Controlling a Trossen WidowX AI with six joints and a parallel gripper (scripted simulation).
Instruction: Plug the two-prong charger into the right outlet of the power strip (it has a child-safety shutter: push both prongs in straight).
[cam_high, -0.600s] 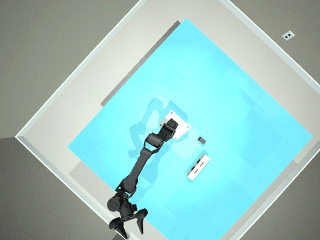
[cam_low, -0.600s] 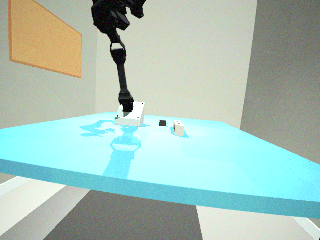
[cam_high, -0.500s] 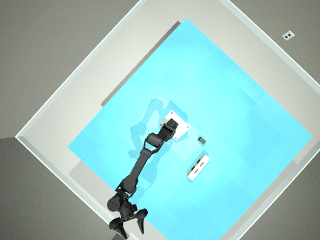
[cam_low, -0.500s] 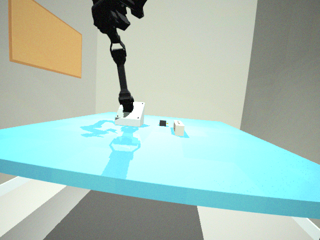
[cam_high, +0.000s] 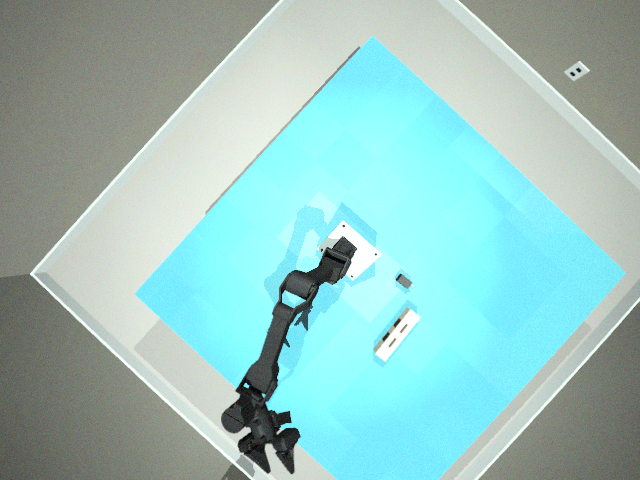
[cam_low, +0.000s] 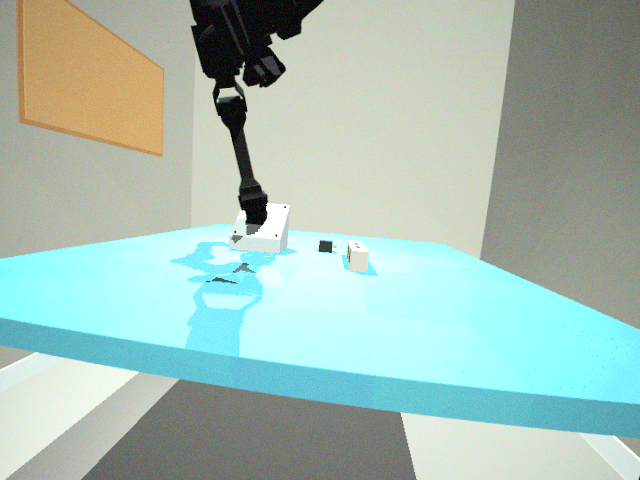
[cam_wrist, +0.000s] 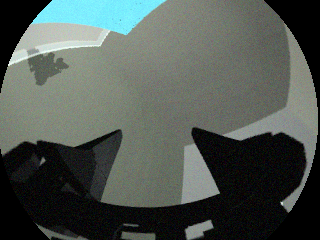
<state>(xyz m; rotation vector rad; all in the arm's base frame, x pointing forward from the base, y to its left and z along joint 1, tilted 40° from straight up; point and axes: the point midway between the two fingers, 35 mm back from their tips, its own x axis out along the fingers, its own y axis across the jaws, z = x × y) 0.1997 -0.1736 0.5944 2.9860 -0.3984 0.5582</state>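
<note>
Right now my gripper tip is 590 mm to the right of the dark charger, 430 mm above it and 30 mm short of it.
</note>
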